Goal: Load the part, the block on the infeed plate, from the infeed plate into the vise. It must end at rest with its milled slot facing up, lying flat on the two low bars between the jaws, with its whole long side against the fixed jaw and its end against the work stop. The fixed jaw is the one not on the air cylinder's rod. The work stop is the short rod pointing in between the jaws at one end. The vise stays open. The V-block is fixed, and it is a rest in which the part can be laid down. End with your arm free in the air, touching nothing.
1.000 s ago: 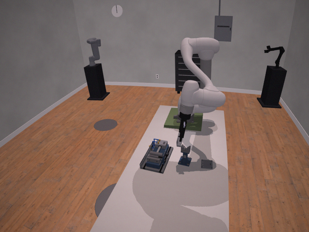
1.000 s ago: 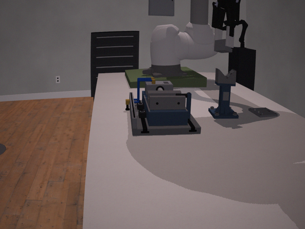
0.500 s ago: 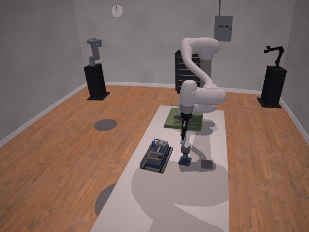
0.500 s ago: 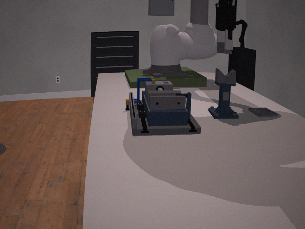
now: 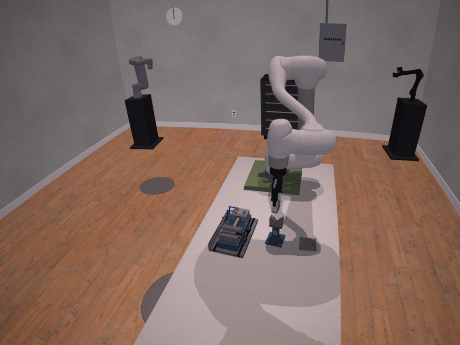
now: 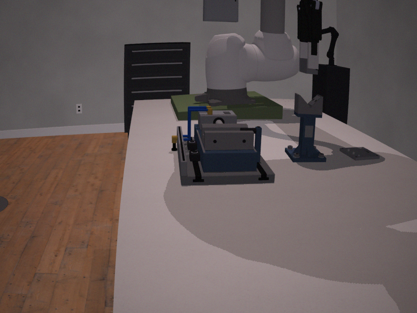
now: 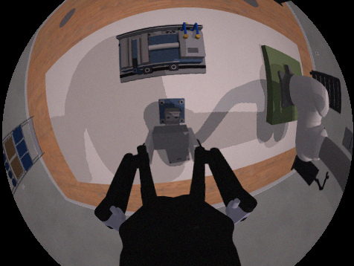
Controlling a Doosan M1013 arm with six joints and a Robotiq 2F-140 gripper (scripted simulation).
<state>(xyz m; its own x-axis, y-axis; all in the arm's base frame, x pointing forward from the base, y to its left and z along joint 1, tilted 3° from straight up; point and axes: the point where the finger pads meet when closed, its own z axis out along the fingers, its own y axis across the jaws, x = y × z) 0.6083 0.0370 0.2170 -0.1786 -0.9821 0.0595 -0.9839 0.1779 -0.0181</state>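
The grey part is 3 cm below my hand and 1 cm to the left of it. The rest, counted from my hand: vise (22 cm to the right, 22 cm below, 1 cm behind).
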